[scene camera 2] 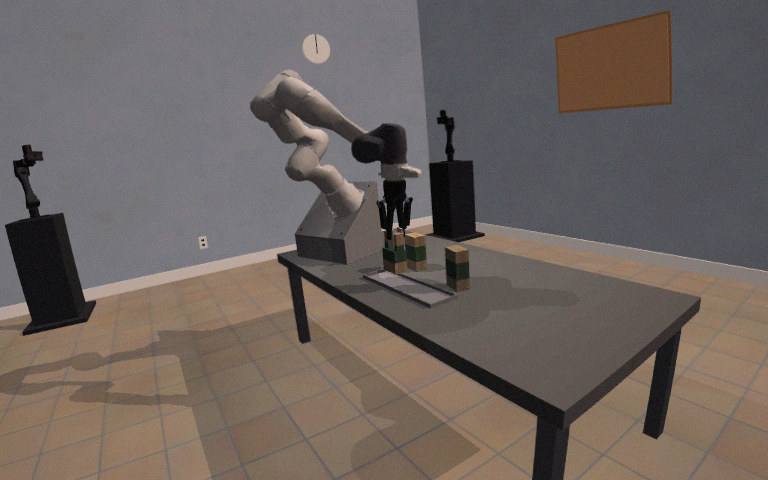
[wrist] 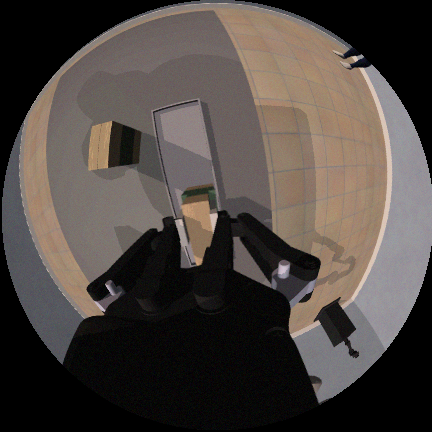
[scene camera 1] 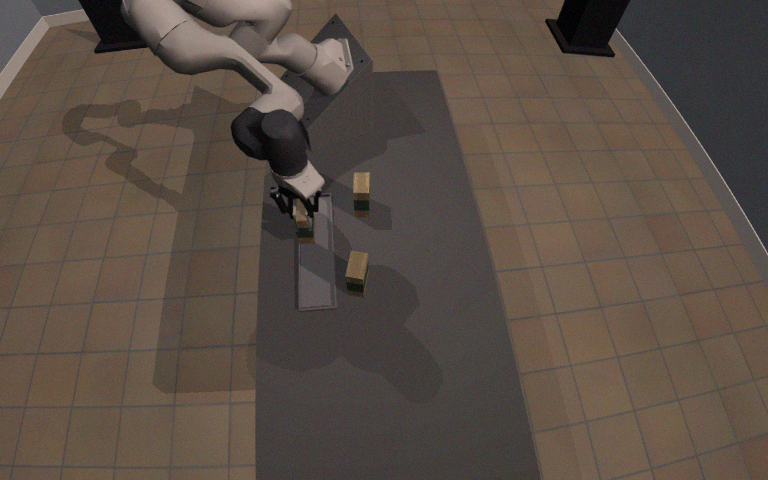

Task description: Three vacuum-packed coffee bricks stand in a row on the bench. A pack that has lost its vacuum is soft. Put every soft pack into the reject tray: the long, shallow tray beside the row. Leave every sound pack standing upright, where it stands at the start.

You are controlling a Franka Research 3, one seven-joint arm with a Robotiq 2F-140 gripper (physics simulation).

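My gripper (scene camera 1: 303, 213) (scene camera 2: 395, 237) (wrist: 200, 211) is shut on a tan coffee pack with a green band (scene camera 1: 304, 230) (scene camera 2: 395, 256) (wrist: 197, 212). It holds the pack upright over the robot-side end of the long, shallow reject tray (scene camera 1: 317, 283) (scene camera 2: 416, 289) (wrist: 185, 125); I cannot tell whether its base touches the tray. A second pack (scene camera 1: 361, 189) (scene camera 2: 416, 250) stands upright beside the tray's robot-side end. A third pack (scene camera 1: 356, 271) (scene camera 2: 457, 268) (wrist: 115, 145) stands upright beside the tray's other half. The second pack does not show in the wrist view.
The dark bench (scene camera 1: 396, 396) (scene camera 2: 566, 316) carries the tray and packs. The arm's sloped grey base (scene camera 1: 362, 56) (scene camera 2: 320, 247) stands at the bench's far end. The tray lies near one long bench edge. Black pedestals (scene camera 2: 39, 271) (scene camera 2: 451, 195) stand on the floor beyond the bench.
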